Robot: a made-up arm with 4 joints.
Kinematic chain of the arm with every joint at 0, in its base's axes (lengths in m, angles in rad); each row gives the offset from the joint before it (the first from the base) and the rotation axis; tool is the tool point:
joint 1: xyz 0 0 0.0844 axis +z
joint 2: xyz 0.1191 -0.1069 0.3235 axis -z
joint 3: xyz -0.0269 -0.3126 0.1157 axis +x
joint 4: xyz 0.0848 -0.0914 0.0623 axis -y
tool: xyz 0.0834 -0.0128 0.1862
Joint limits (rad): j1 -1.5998..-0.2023 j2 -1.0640..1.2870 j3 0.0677..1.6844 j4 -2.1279..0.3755
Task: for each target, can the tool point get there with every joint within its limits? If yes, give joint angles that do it. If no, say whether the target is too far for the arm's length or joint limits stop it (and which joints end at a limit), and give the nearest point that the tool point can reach.
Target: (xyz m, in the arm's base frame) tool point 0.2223 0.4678 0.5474
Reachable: no: joint limits stop it (at a limit: joint 1, joint 2, joint 4) | nearest point -0.3255 0.4435 0.5636 | short by 0.549 m
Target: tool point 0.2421 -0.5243 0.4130
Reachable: yes | joints -0.7491 -0.7936 0.4523 -1.8703
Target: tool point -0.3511 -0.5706 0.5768
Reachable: yes | joints -0.8351 0.3437 0.6391 -0.7392
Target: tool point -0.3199 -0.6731 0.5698
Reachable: yes | joints -0.9122 -0.1932 1.0249 0.1819
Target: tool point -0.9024 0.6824 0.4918
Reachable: no: too far | nearest point -0.5348 0.3119 0.5123 | short by 0.522 m
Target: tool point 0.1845 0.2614 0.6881
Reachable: no: joint limits stop it (at a limit: joint 1, joint 2, joint 3, joint 4) | nearest point -0.2849 0.2876 0.7821 | short by 0.479 m
